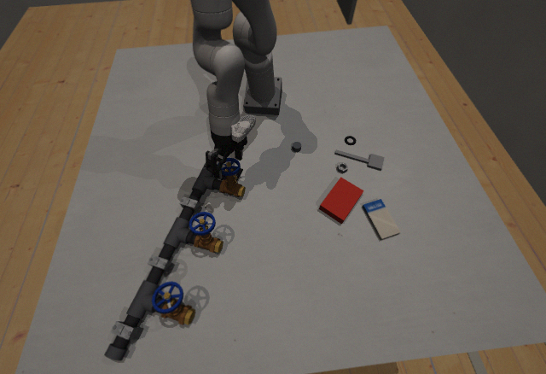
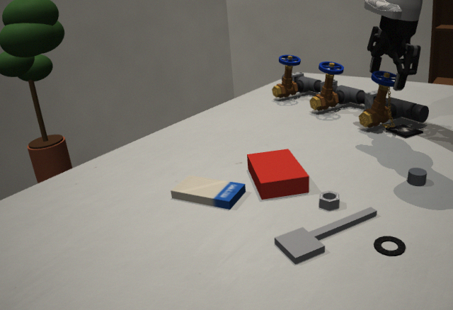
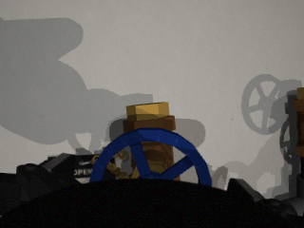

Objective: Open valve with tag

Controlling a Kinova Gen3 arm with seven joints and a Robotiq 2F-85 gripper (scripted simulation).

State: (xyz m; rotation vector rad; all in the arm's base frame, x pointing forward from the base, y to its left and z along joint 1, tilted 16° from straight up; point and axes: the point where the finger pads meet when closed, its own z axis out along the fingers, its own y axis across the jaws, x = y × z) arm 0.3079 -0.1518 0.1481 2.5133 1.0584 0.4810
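Right now my hand is 12 cm above the black tag and 4 cm past it. Round my hand: red block (31 cm to the left, 13 cm ahead, 11 cm below); then small grey cylinder (23 cm to the left, 11 cm below, 10 cm behind); then grey paddle-shaped tool (44 cm to the left, 12 cm below).
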